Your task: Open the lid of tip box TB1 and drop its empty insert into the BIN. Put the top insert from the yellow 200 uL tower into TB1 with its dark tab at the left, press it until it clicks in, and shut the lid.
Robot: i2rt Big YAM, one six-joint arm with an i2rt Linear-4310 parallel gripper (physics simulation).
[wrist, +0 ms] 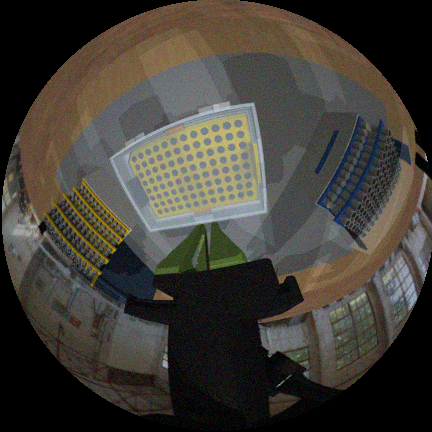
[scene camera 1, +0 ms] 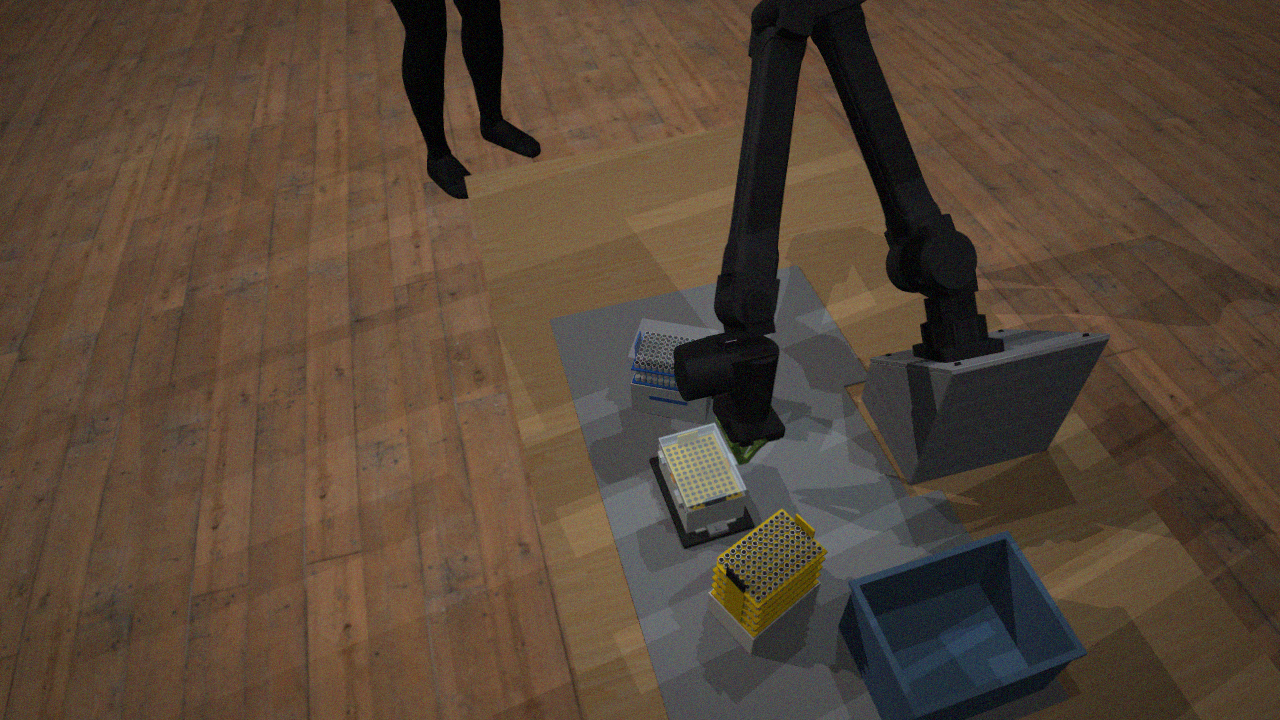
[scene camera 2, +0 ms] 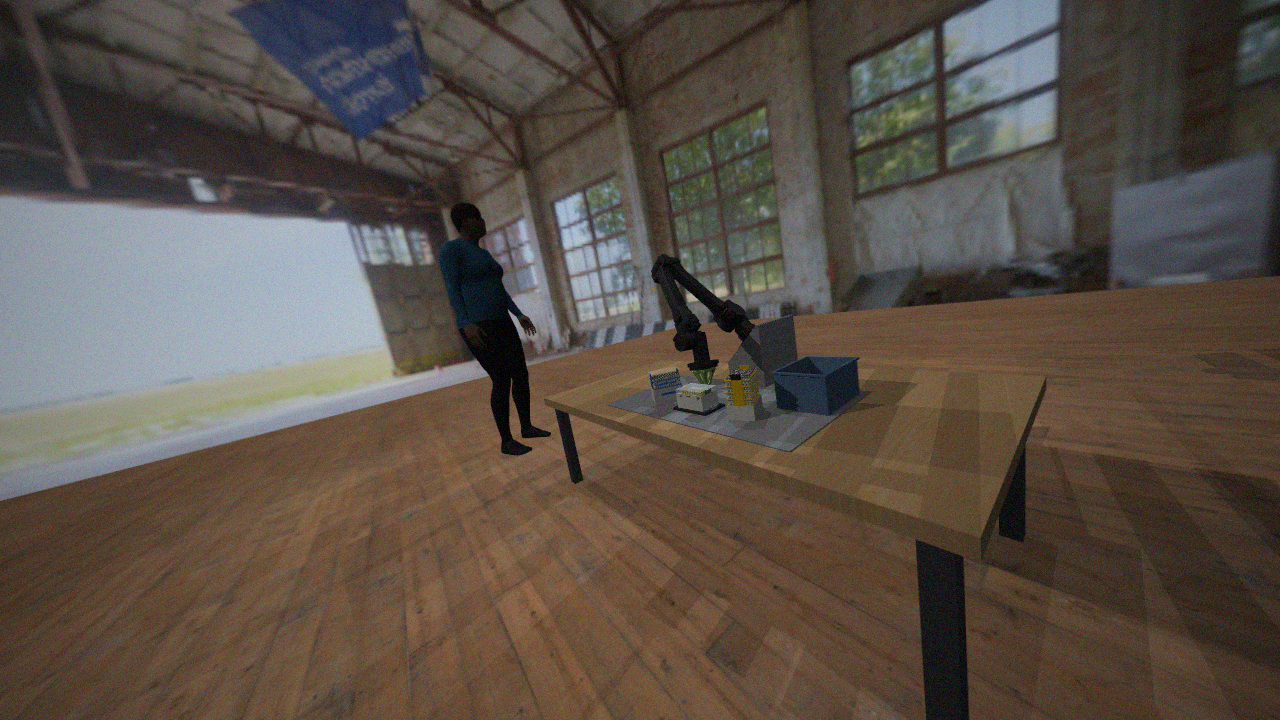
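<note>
Tip box TB1 (scene camera 1: 704, 472) (scene camera 2: 696, 399) (wrist: 195, 167) sits in a dark holder (scene camera 1: 716, 537) with its clear lid shut. A yellow insert with empty holes shows through the lid. My gripper (scene camera 1: 746, 453) (scene camera 2: 704, 379) (wrist: 208, 223) points down beside TB1, on the robot-base side. Its green fingers are nearly together with nothing between them; their tips are close to the lid's edge, and contact cannot be told. The yellow 200 uL tower (scene camera 1: 769, 565) (scene camera 2: 742, 390) (wrist: 85, 227) holds stacked inserts of tips, with a dark tab on the top one. The blue BIN (scene camera 1: 926, 595) (scene camera 2: 819, 389) (wrist: 132, 270) stands beyond the tower.
A blue-edged tip stack (scene camera 1: 657, 367) (scene camera 2: 664, 383) (wrist: 357, 175) stands on TB1's other side, partly behind my wrist in scene camera 1. The grey robot base (scene camera 1: 993, 411) (scene camera 2: 776, 342) is beside the grey mat (scene camera 1: 626, 519). A person (scene camera 1: 487, 71) (scene camera 2: 474, 277) stands beyond the table.
</note>
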